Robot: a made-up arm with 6 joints. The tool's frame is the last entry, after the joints.
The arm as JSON. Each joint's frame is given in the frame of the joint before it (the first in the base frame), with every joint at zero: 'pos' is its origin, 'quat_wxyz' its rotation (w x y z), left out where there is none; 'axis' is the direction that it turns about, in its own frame. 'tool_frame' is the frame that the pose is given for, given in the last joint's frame.
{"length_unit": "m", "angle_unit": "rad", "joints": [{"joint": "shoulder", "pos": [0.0, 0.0, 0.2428], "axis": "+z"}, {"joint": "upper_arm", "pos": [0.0, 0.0, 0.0], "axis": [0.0, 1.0, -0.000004]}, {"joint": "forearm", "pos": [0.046, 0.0, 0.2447], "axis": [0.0, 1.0, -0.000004]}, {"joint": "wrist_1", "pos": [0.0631, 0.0, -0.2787], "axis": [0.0, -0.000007, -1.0]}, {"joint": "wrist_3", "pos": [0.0, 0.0, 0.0], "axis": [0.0, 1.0, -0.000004]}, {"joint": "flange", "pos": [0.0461, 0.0, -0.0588], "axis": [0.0, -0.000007, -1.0]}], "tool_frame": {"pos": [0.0, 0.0, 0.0], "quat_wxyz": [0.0, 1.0, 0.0, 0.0]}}
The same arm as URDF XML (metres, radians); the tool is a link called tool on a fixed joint. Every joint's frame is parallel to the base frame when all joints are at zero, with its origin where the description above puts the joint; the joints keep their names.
<robot name="arm">
  <joint name="shoulder" type="continuous">
    <parent link="base_link"/>
    <child link="link1"/>
    <origin xyz="0 0 0.2428" rpy="0 0 0"/>
    <axis xyz="0 0 1"/>
  </joint>
  <joint name="upper_arm" type="continuous">
    <parent link="link1"/>
    <child link="link2"/>
    <origin xyz="0 0 0" rpy="0 0 0"/>
    <axis xyz="0 1 0"/>
  </joint>
  <joint name="forearm" type="continuous">
    <parent link="link2"/>
    <child link="link3"/>
    <origin xyz="0.046 0 0.2447" rpy="0 0 0"/>
    <axis xyz="0 1 0"/>
  </joint>
  <joint name="wrist_1" type="continuous">
    <parent link="link3"/>
    <child link="link4"/>
    <origin xyz="0.0631 0 -0.2787" rpy="0 0 0"/>
    <axis xyz="0 0 -1"/>
  </joint>
  <joint name="wrist_3" type="continuous">
    <parent link="link4"/>
    <child link="link5"/>
    <origin xyz="0 0 0" rpy="0 0 0"/>
    <axis xyz="0 1 0"/>
  </joint>
  <joint name="flange" type="continuous">
    <parent link="link5"/>
    <child link="link6"/>
    <origin xyz="0.0461 0 -0.0588" rpy="0 0 0"/>
    <axis xyz="0 0 -1"/>
  </joint>
  <joint name="tool_fixed" type="fixed">
    <parent link="link6"/>
    <child link="tool"/>
    <origin xyz="0 0 0" rpy="3.1416 0 0"/>
  </joint>
  <link name="base_link"/>
  <link name="link1"/>
  <link name="link2"/>
  <link name="link3"/>
  <link name="link4"/>
  <link name="link5"/>
  <link name="link6"/>
  <link name="tool"/>
</robot>

